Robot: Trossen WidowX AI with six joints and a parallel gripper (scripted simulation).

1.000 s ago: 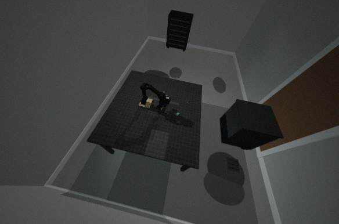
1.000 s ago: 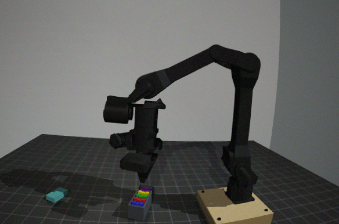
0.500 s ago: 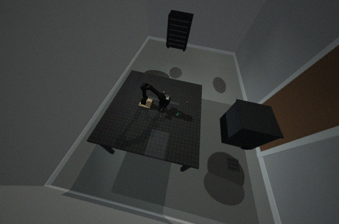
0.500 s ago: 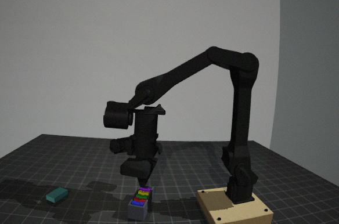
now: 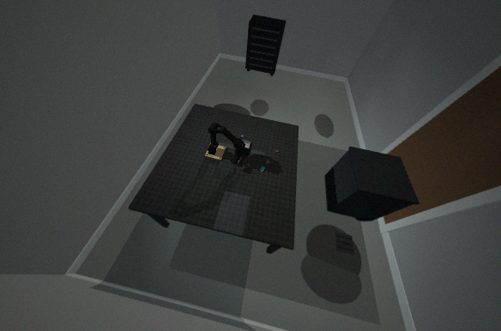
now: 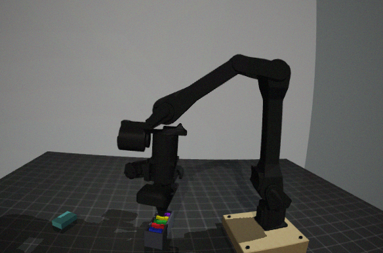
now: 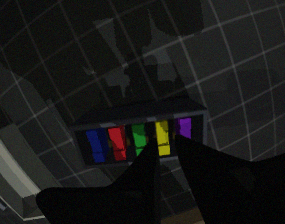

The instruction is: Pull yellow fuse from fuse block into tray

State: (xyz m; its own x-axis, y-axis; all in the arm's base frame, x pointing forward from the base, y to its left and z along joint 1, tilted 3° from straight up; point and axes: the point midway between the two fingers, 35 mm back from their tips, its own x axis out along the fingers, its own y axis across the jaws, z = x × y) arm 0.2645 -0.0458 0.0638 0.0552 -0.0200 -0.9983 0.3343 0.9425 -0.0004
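Right now the yellow fuse is 20 mm below my gripper tip.
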